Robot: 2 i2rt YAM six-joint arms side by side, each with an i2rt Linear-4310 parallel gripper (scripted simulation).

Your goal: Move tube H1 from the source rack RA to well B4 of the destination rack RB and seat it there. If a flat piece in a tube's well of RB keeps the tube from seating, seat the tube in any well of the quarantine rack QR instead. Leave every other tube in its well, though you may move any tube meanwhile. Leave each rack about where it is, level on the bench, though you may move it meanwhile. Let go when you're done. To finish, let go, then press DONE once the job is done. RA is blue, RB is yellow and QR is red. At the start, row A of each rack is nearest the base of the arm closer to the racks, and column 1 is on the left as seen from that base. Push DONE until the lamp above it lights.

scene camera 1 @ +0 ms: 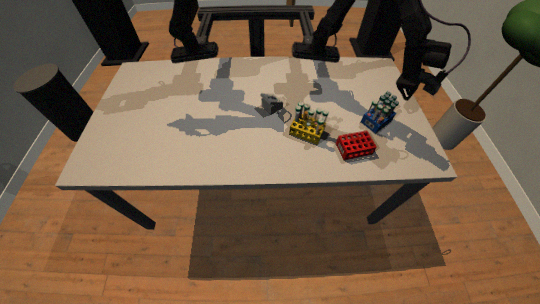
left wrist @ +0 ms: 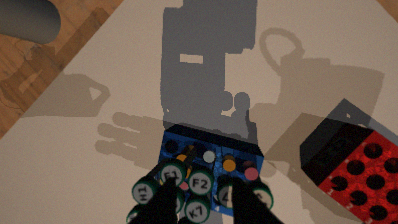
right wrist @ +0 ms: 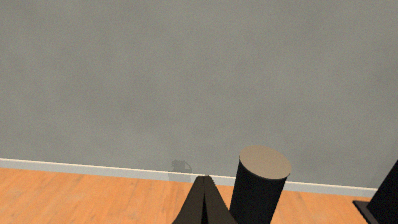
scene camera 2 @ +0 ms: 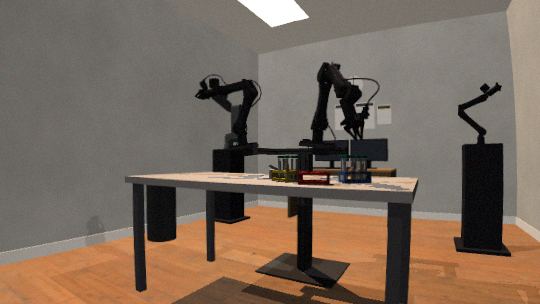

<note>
In view: my left gripper point(scene camera 1: 407, 97), a red rack QR point(scene camera 1: 364, 145), a blue rack RA point(left wrist: 176, 138) and a tube point(left wrist: 142, 191).
My left gripper is seen too in the left wrist view point(left wrist: 204, 186). The right wrist view misses the red rack QR: it is out of frame. The right wrist view does not show the blue rack RA: it is out of frame.
</note>
